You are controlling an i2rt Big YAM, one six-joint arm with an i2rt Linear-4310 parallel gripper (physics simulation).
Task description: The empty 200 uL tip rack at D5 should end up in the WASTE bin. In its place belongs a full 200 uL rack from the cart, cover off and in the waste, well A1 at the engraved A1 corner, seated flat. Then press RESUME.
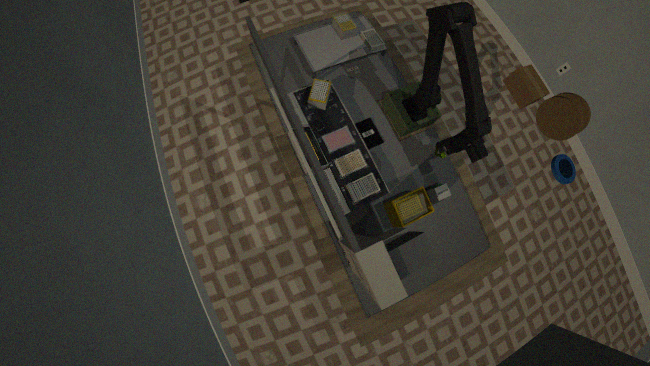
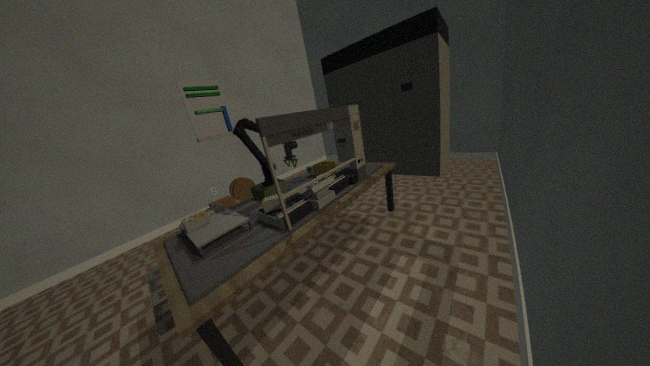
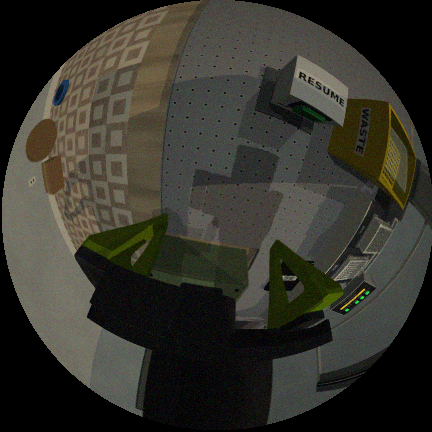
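Pixels of known places: gripper, fingertip midpoint: (image 1: 444, 151) (image 2: 292, 166) (image 3: 222, 233); arm's base at its link origin: (image 1: 414, 109) (image 2: 271, 182).
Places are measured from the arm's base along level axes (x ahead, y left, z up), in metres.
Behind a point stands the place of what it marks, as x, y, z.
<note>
My gripper (image 1: 441, 151) {0.005, 0.249, 0.059} (image 2: 291, 161) {0.005, 0.249, 0.059} (image 3: 222, 233) {0.005, 0.249, 0.059} is open and empty, above the table between the arm base and the RESUME box. The RESUME box (image 1: 442, 192) {0.080, 0.413, 0.016} (image 3: 320, 87) {0.072, 0.410, 0.015} has a green button (image 3: 310, 113) {0.070, 0.374, 0.005} on its side. The yellow WASTE bin (image 1: 395, 216) {0.330, 0.415, 0.009} (image 2: 324, 167) (image 3: 350, 135) {0.170, 0.391, -0.032} stands beside it, holding a yellow rack (image 1: 411, 205) {0.251, 0.401, 0.031} (image 3: 392, 156); a pale clear piece seems to lie with it. A yellow-edged white rack (image 1: 320, 91) {0.399, -0.231, 0.038} sits at the deck's far end, skewed to the deck; whether it is seated flat is unclear. The cart (image 1: 320, 47) {0.269, -0.537, -0.029} (image 2: 217, 231) {0.309, -0.564, -0.029} bears a yellow-topped rack (image 1: 345, 24) {0.104, -0.583, 0.041} and a pale rack (image 1: 372, 40) {-0.006, -0.461, 0.001}.
The deck also holds a pink plate (image 1: 338, 139) {0.409, 0.001, -0.018}, a beige rack (image 1: 350, 164) {0.408, 0.128, -0.020} and a grey-white rack (image 1: 364, 187) {0.395, 0.246, -0.015}. A black pad (image 1: 369, 133) {0.239, 0.009, -0.081} lies beside the deck. The green arm base (image 1: 405, 117) {0.066, 0.022, -0.001} (image 3: 200, 262) {-0.010, 0.080, -0.040} is nearby. A frame with an overhead beam (image 2: 310, 122) {0.603, -0.003, 0.408} runs along the deck.
</note>
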